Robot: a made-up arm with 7 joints. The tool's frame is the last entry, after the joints. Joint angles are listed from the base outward.
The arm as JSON. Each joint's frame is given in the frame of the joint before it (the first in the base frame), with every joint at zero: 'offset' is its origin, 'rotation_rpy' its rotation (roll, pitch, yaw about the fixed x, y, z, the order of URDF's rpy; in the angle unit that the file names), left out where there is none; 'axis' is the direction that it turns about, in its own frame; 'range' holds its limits. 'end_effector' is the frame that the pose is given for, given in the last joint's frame.
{
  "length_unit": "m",
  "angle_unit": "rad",
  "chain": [
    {
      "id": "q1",
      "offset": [
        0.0,
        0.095,
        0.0
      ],
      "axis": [
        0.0,
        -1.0,
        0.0
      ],
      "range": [
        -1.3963,
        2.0
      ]
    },
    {
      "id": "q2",
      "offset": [
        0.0,
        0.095,
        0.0
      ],
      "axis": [
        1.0,
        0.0,
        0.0
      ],
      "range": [
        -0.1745,
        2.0
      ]
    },
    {
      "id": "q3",
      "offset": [
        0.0,
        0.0,
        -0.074
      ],
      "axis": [
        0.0,
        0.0,
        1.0
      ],
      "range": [
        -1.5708,
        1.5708
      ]
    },
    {
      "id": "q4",
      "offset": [
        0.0,
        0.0,
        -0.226
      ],
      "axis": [
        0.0,
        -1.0,
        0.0
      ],
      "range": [
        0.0,
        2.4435
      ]
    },
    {
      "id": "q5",
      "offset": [
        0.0,
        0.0,
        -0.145
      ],
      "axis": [
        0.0,
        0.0,
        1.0
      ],
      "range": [
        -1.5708,
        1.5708
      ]
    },
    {
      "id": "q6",
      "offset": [
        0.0,
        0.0,
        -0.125
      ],
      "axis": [
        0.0,
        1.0,
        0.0
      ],
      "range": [
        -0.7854,
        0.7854
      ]
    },
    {
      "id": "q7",
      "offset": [
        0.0,
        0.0,
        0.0
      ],
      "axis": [
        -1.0,
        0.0,
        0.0
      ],
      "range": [
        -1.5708,
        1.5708
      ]
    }
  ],
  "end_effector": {
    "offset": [
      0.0,
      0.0,
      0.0
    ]
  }
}
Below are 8 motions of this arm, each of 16 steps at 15 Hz.
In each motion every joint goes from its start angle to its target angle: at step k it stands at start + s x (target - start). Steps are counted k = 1, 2, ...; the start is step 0. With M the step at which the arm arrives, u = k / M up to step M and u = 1 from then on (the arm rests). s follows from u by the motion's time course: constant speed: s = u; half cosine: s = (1 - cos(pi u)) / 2; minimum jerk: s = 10 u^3 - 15 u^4 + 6 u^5.
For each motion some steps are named. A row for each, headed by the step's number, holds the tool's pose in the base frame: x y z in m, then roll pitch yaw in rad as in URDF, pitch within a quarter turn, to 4 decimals.
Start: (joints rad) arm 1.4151 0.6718 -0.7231 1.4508 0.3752 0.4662 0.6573
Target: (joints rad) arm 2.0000 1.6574 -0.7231 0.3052 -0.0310 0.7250 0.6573
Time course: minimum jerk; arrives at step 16
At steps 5, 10, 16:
5: 0.3916 0.3684 0.1722 1.4744 -0.8169 -1.8109
10: 0.1593 0.6818 0.1658 0.9096 -1.1758 -0.2045
16: -0.0205 0.7501 0.0575 -0.0030 -1.0185 1.0688

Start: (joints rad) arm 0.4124 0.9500 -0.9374 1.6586 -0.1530 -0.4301 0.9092
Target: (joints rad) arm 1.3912 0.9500 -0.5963 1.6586 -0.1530 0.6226 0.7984
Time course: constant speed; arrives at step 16
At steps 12, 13, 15, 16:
12: 0.3581 0.3162 0.0674 1.2385 -0.2453 -1.8293
13: 0.3511 0.3188 0.0938 1.3122 -0.2711 -1.7865
15: 0.3314 0.3242 0.1444 1.4590 -0.3435 -1.7175
16: 0.3188 0.3269 0.1683 1.5321 -0.3888 -1.6927

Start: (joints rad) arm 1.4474 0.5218 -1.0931 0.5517 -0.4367 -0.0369 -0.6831
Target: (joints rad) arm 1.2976 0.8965 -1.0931 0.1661 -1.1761 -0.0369 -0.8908
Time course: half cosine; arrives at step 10
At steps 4, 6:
4: 0.4951 0.4439 -0.0364 2.3344 0.2982 -1.3333
6: 0.4478 0.5264 -0.0633 2.2969 0.5628 -1.1562

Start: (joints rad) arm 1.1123 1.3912 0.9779 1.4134 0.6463 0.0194 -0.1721
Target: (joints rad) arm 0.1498 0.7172 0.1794 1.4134 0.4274 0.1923 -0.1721
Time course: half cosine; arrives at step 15
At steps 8, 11, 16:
8: 0.2263 0.5530 0.0728 -2.9749 -0.8276 -2.4784
11: 0.2938 0.4975 -0.0858 2.6444 -1.2516 -2.0549
16: 0.2933 0.4509 -0.1850 1.5599 -1.3289 -1.1069

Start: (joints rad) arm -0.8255 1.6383 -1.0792 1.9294 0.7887 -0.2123 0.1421
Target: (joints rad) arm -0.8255 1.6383 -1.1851 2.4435 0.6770 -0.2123 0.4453
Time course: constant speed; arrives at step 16
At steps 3, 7, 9, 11, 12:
3: -0.0747 0.3855 -0.2189 -0.7438 -0.2080 -0.6456
7: -0.0758 0.3546 -0.2020 -0.9374 -0.2678 -0.5936
9: -0.0754 0.3400 -0.1923 -1.0350 -0.2960 -0.5630
11: -0.0744 0.3259 -0.1818 -1.1333 -0.3230 -0.5293
12: -0.0737 0.3191 -0.1763 -1.1827 -0.3358 -0.5113

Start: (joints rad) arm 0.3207 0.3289 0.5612 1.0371 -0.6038 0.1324 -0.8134
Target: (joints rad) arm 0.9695 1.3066 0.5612 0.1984 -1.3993 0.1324 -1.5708
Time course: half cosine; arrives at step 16
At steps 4, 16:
4: 0.3119 0.5027 -0.2582 2.3160 -0.6951 -0.6416
16: 0.1245 0.7425 -0.0308 -3.1111 -0.1532 -0.0978

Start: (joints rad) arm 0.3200 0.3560 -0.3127 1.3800 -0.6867 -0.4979 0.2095
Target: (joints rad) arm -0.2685 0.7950 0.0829 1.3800 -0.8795 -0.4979 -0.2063
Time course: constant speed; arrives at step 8
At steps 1, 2, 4, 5, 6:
1: 0.3335 0.2670 -0.2765 1.5827 -0.3734 -2.2525
2: 0.3135 0.2975 -0.2894 1.5488 -0.3482 -2.1685
4: 0.2713 0.3556 -0.3043 1.4880 -0.2680 -2.0290
5: 0.2502 0.3830 -0.3062 1.4627 -0.2157 -1.9755
6: 0.2299 0.4090 -0.3047 1.4410 -0.1574 -1.9337

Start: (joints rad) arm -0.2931 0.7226 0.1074 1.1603 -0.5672 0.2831 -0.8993
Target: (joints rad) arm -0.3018 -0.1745 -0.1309 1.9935 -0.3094 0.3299 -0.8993
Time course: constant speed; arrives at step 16
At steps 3, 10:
3: 0.1612 0.3976 -0.3668 1.8811 -0.2244 -0.8983
10: 0.1773 0.2226 -0.3355 1.7594 -0.8263 -0.8858

